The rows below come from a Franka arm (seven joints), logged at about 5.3 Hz.
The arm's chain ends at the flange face. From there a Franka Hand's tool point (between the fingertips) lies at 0.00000 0.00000 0.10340 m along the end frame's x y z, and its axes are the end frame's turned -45 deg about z.
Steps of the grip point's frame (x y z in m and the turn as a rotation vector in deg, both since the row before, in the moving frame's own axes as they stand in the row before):
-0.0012, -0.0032, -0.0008, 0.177, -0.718, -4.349
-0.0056, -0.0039, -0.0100, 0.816, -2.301, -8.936
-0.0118, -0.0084, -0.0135, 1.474, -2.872, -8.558
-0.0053, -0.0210, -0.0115, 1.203, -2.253, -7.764
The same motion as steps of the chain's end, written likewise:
-0.0020, -0.0021, -0.0008, -0.383, -0.633, -4.349
-0.0029, -0.0010, -0.0099, -1.050, -2.204, -8.936
-0.0089, 0.0002, -0.0133, -0.989, -3.073, -8.558
-0.0143, -0.0127, -0.0114, -0.742, -2.444, -7.764

